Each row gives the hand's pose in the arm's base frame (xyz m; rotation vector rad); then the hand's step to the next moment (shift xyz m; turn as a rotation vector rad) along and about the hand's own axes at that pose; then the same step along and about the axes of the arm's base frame.
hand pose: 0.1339 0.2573 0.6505 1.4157 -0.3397 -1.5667
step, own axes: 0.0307 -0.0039 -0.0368 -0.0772 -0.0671 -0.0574
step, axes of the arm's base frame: 0.0348 -0.0080 -0.0322 0.0094 0.1154 -0.0187
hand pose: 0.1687 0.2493 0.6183 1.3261 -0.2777 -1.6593
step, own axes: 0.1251 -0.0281 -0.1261 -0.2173 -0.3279 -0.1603
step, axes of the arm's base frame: 0.0983 -0.0364 -0.1461 -0.0480 0.3960 -0.1461
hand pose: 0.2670 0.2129 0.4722 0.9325 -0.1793 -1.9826
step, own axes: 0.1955 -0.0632 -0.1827 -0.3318 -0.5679 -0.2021
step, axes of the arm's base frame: 0.0214 -0.0756 -0.2635 -0.1473 0.6337 -0.2240
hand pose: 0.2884 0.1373 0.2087 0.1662 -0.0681 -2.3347
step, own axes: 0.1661 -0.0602 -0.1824 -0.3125 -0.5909 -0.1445
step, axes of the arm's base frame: -0.1314 -0.0772 -0.2031 -0.1851 0.6357 -0.1712
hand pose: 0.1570 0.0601 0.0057 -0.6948 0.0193 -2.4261
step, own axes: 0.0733 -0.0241 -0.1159 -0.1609 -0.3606 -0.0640
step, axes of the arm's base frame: -0.1192 -0.0384 -0.0609 -0.1215 0.3748 -0.0694
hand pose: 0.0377 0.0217 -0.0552 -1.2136 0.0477 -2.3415
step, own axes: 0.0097 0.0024 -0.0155 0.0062 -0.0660 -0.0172
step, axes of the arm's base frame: -0.0157 -0.0094 -0.0026 -0.0436 0.0517 0.0110
